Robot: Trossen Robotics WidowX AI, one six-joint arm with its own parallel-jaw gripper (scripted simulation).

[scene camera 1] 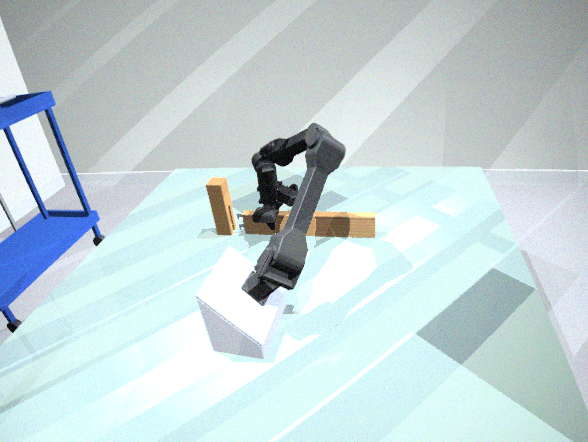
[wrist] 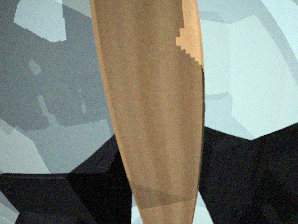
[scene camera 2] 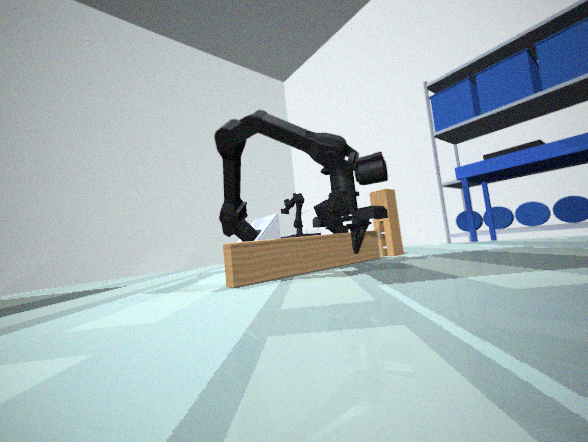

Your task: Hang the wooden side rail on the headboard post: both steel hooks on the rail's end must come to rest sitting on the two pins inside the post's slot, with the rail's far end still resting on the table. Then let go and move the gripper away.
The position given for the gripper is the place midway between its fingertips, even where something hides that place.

Observation:
In view: the gripper (scene camera 2: 350,253), a wooden side rail (scene camera 2: 250,262) and a wooden headboard post (scene camera 2: 390,241).
The wooden side rail is seen too in scene camera 1 (scene camera 1: 328,224) and in the wrist view (wrist: 152,66). The gripper is seen too in scene camera 1 (scene camera 1: 274,226) and in the wrist view (wrist: 151,127). The wooden headboard post is seen too in scene camera 1 (scene camera 1: 217,188).

